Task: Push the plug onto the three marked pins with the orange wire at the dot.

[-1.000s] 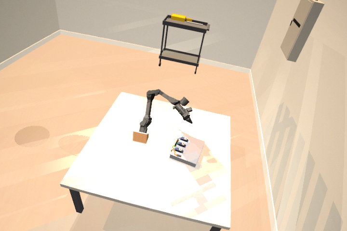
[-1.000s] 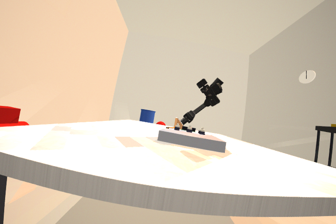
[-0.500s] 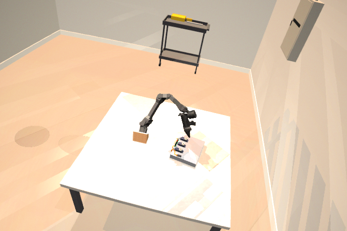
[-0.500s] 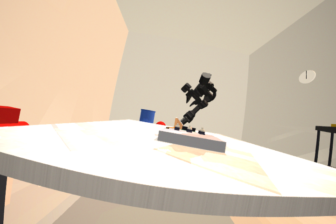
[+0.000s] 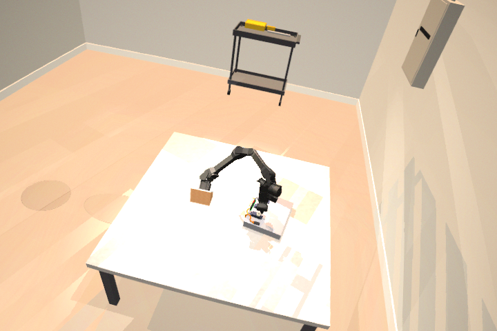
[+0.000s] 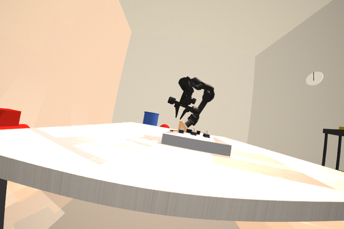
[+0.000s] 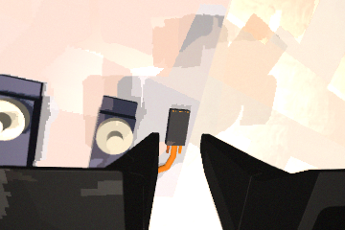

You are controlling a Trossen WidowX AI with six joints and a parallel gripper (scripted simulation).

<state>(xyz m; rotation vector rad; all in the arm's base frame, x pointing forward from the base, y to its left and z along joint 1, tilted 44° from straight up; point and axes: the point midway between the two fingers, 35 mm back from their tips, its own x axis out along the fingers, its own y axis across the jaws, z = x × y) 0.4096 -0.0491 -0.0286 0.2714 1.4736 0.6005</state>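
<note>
Right now the red band is 80 mm behind my gripper tip, 120 mm to the left of it and 50 mm below it. Round my gripper tip: servo: 30 mm behind, 110 mm to the left, 80 mm below; then printed holder: 70 mm ahead, 100 mm to the left, 100 mm below.
</note>
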